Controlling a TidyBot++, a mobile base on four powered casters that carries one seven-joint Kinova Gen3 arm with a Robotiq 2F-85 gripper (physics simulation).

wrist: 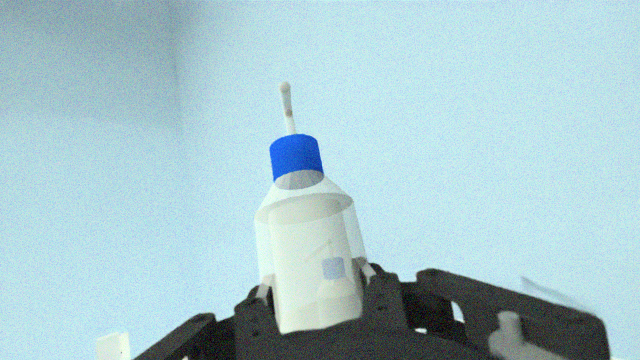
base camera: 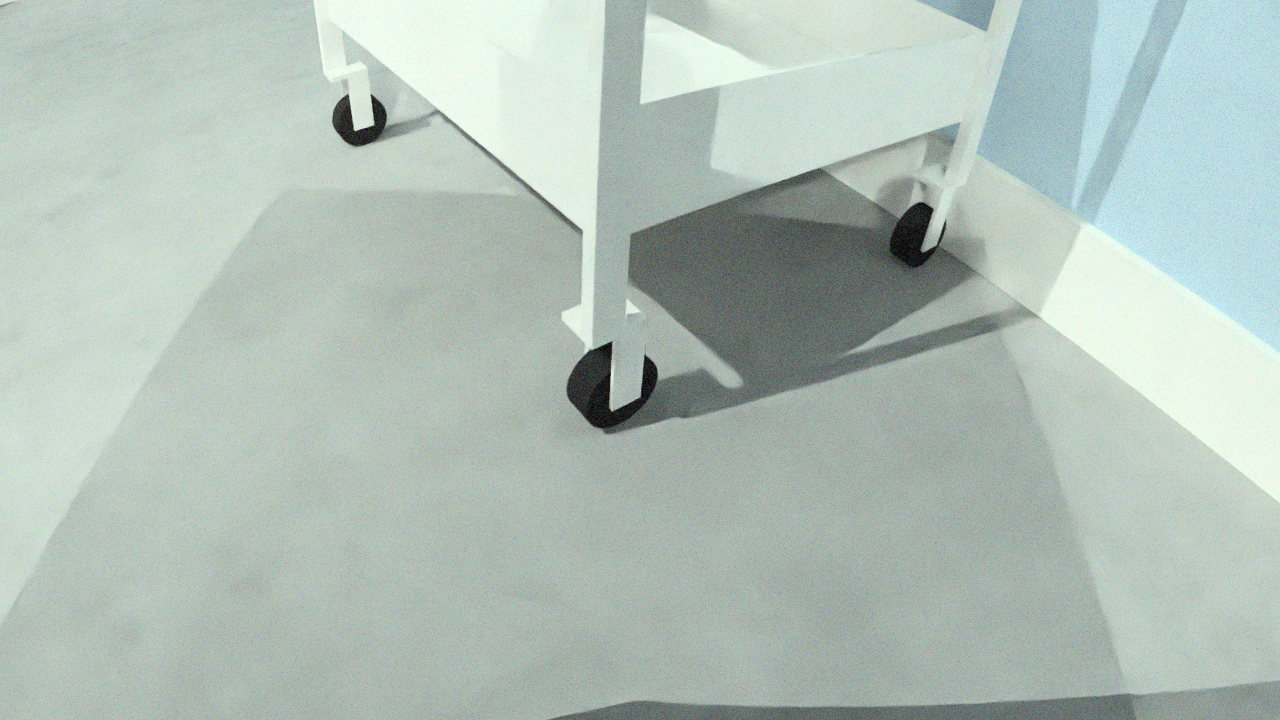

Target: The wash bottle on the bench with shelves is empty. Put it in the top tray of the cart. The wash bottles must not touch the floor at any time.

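Frame: origin at the arm's base, x ahead, y left, z up, level; centimetres.
Seen in the pictures: gripper, fingertip midpoint: (wrist: 316, 282).
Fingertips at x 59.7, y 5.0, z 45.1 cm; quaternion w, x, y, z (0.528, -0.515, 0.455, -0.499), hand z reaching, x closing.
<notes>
Offsets run from my fingertips to a thing's top centre. "spot": to the spot under its first point.
The wash bottle @(dz +11.2, dx -0.9, dy +0.0 cm) (wrist: 305, 215), with a translucent body, blue cap and pale spout, is held between the two fingers in the wrist view. It leans slightly in that view, spout up. My gripper (wrist: 316, 282) is shut on its lower body. Through the bottle, a small blue patch (wrist: 333, 268) shows above a pale shape like another wash bottle, seen dimly. The white cart (base camera: 617, 134) stands ahead in the base view, with its lower tray and black wheels showing. The cart's top tray does not show in the base view, and the bench does not show in either view.
One cart wheel @(spot: dz -81.2, dx -18.6, dy -3.9 cm) (base camera: 608, 389) is nearest, at the middle of the base view. A blue wall (base camera: 1190, 205) with a white baseboard (base camera: 1154, 331) runs along the right, close to the cart's far right wheel @(spot: dz -81.0, dx +0.1, dy -25.9 cm) (base camera: 914, 234). A white wall plate (wrist: 112, 346) shows at lower left in the wrist view.
</notes>
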